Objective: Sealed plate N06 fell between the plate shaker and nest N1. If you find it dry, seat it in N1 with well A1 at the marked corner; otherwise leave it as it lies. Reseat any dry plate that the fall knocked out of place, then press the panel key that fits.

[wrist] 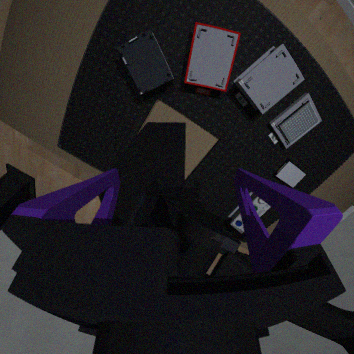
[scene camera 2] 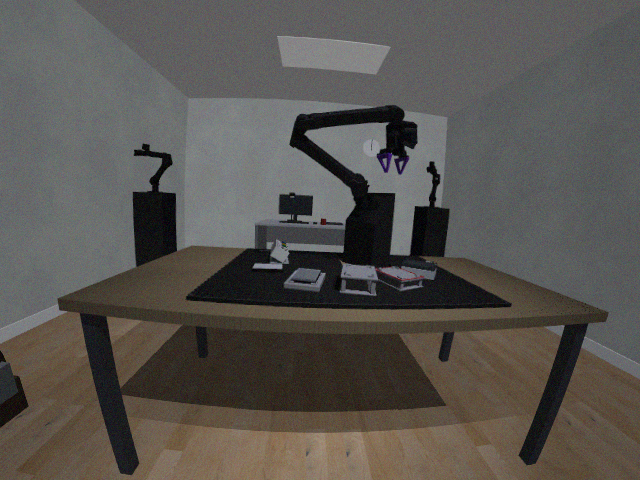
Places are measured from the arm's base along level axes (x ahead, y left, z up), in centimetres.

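Pixels of known places: gripper, between the fingertips: (wrist: 176, 174) (scene camera 2: 393, 173); arm's base, origin of its link: (wrist: 152, 212) (scene camera 2: 367, 206).
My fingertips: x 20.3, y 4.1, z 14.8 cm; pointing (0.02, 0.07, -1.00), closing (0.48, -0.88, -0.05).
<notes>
Ahead of a thing's pixels: the offset from my fingertips to its top centre. "spot": to the spot under its first point. Level surfaces: height alone.
My gripper (scene camera 2: 392, 172) (wrist: 176, 174) is open and empty, high above the table. A grey well-patterned plate @(dx +14.7, dy -35.9, dz -39.7 cm) (scene camera 2: 307, 274) (wrist: 299, 121) lies in a low light tray (scene camera 2: 302, 287) (wrist: 305, 136). Beside it stands a raised grey stand (scene camera 2: 358, 270) (wrist: 270, 79) with corner brackets on top. Next to that is a red-edged platform @(dx +14.1, dy -0.5, dz -38.6 cm) (scene camera 2: 399, 273) (wrist: 212, 57), also bracketed and with a bare top. A dark box @(spot: dx +8.7, dy +11.8, dz -38.4 cm) (scene camera 2: 419, 267) (wrist: 146, 62) stands beyond it. A panel @(dx -22.8, dy -46.9, dz -34.8 cm) (scene camera 2: 279, 252) (wrist: 250, 212) with coloured keys is partly hidden by a finger in the wrist view. Labels and any moisture are too small to tell.
A small white block @(dx -1.6, dy -50.8, dz -41.8 cm) (scene camera 2: 267, 266) (wrist: 291, 174) lies near the panel. All these stand on a black mat @(dz -43.3 cm) (scene camera 2: 232, 289) (wrist: 90, 130) on the wooden table @(dz -44.4 cm) (scene camera 2: 139, 281). The arm's dark base (scene camera 2: 361, 232) stands at the table's far side.
</notes>
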